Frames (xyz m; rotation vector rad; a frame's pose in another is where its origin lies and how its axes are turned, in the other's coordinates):
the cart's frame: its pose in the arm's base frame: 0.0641 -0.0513 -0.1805 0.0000 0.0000 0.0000
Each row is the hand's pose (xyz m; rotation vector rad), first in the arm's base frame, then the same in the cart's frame.
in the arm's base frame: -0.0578 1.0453 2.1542 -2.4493 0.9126 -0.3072
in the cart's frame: -0.1219 1.0966 2.3347 -2.4493 0.9126 -0.3072
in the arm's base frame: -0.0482 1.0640 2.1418 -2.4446 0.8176 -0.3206
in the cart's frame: -0.1123 1.1153 2.3223 -2.4446 0.8176 -0.3206
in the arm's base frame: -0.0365 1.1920 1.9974 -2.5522 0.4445 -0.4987
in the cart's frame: -0.1006 1.2433 2.1779 -2.5522 0.4445 -0.4987
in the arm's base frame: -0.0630 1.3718 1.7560 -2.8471 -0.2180 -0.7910
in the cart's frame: -0.1271 1.4231 1.9365 -2.8471 -0.2180 -0.7910
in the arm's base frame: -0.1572 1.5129 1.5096 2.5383 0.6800 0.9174
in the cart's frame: -0.2213 1.5642 1.6901 2.5383 0.6800 0.9174
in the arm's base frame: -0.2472 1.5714 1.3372 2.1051 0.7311 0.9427
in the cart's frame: -0.3113 1.6227 1.5177 2.1051 0.7311 0.9427
